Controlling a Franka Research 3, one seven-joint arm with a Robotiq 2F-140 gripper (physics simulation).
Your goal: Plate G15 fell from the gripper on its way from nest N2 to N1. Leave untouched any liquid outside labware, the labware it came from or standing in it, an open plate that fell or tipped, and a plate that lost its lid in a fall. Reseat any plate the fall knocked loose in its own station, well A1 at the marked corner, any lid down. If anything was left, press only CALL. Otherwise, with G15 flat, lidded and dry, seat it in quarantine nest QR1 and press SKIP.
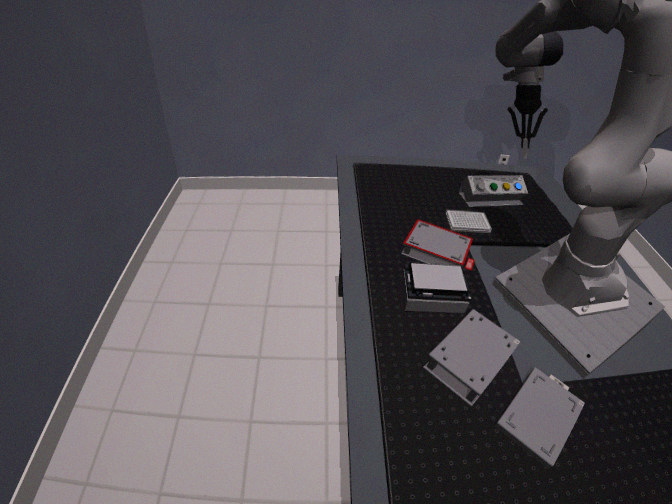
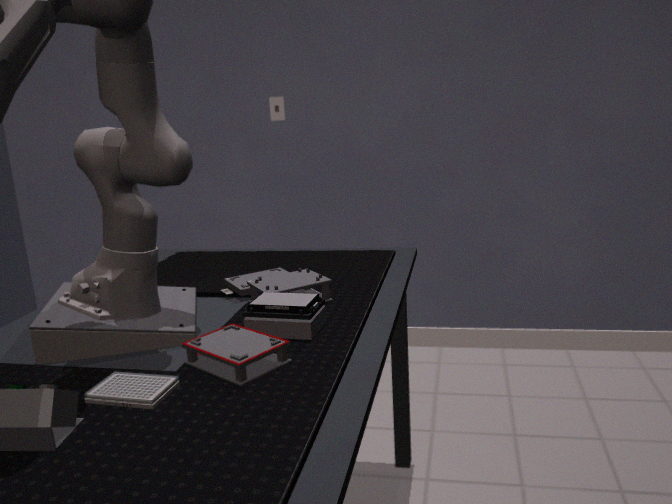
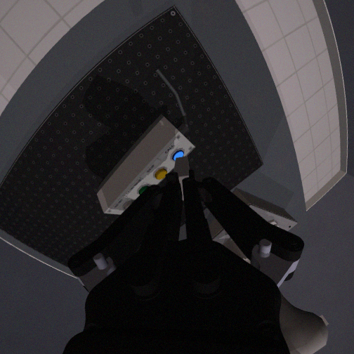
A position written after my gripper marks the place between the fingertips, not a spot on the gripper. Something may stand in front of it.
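I can see my gripper (image 1: 524, 157), and image 3 gives me the gripper (image 3: 182, 165) as well. A button box (image 1: 473, 197) is visible too, and image 3 also has the box (image 3: 153, 150).
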